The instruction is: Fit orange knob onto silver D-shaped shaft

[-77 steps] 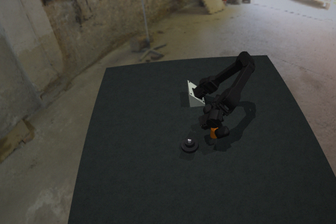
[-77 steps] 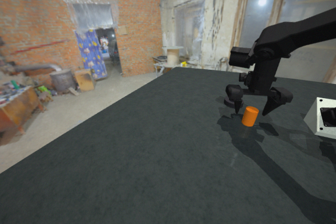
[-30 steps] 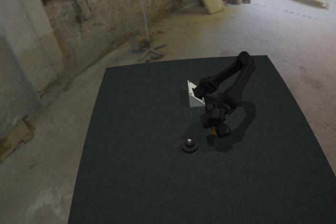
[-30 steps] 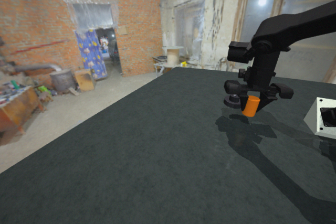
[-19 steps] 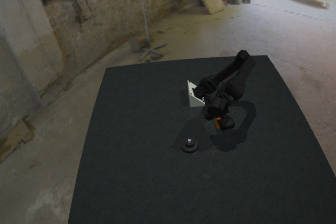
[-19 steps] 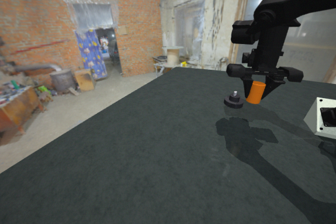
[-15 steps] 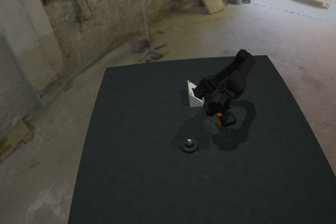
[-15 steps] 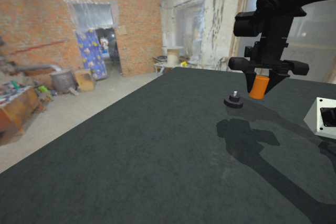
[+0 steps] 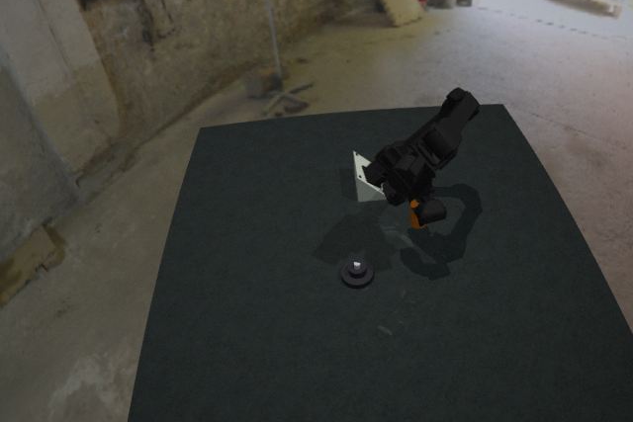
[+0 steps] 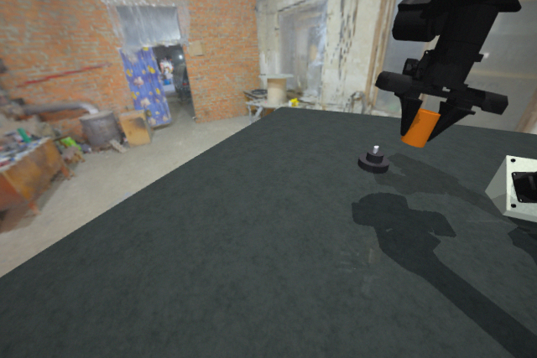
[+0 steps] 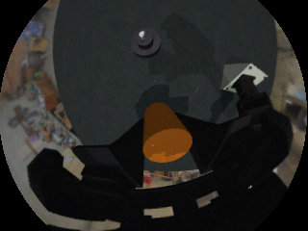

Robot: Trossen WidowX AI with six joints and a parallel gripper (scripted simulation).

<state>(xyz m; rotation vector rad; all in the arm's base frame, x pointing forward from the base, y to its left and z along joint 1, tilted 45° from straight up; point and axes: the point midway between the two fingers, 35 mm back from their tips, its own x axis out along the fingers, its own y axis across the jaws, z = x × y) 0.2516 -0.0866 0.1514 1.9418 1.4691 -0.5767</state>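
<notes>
My gripper tip is now 10 mm past the orange knob and 30 mm below it. Round my gripper tip: round pedestal 20 mm ahead, 160 mm to the right, 120 mm below.
</notes>
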